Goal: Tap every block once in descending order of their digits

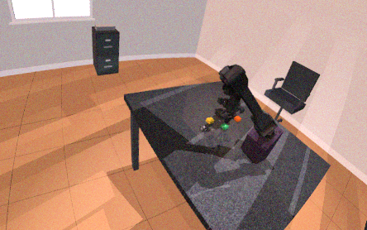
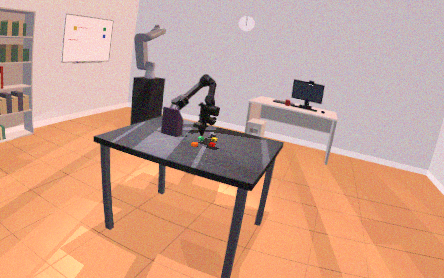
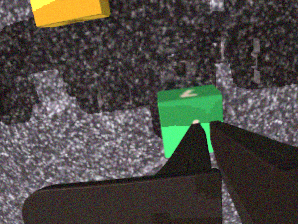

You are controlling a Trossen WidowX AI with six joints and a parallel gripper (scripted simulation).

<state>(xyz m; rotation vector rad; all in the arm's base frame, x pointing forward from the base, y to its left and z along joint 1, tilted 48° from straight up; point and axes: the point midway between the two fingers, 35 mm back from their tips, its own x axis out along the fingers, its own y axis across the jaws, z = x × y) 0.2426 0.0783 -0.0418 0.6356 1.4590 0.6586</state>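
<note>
Now: the green block 2 cm below my gripper tip. The rest, counted from my gripper tip: yellow block (7 cm ahead, 6 cm to the left, 2 cm below); then red block (11 cm ahead, 6 cm to the right, 2 cm below); then dark grey block (3 cm ahead, 13 cm to the left, 2 cm below).
</note>
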